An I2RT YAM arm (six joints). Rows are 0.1 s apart.
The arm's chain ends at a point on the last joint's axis. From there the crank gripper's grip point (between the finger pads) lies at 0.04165 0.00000 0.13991 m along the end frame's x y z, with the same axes.
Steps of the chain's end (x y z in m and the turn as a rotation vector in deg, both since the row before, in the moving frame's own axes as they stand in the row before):
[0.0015, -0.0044, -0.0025, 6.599, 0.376, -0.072]
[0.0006, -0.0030, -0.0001, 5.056, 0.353, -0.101]
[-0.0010, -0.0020, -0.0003, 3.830, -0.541, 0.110]
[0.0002, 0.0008, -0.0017, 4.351, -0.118, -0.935]
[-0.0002, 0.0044, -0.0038, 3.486, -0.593, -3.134]
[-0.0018, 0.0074, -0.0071, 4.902, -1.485, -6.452]
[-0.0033, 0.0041, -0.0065, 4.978, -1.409, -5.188]
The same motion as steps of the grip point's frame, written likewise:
[0.0024, -0.0205, -0.0037, 6.599, 0.376, -0.072]
[0.0014, -0.0154, -0.0009, 5.056, 0.353, -0.101]
[-0.0023, -0.0113, -0.0002, 3.830, -0.541, 0.110]
[-0.0002, -0.0105, -0.0020, 4.351, -0.118, -0.935]
[-0.0019, -0.0064, -0.0037, 3.486, -0.593, -3.134]
[-0.0064, -0.0090, -0.0068, 4.902, -1.485, -6.452]
[-0.0075, -0.0117, -0.0062, 4.978, -1.409, -5.188]

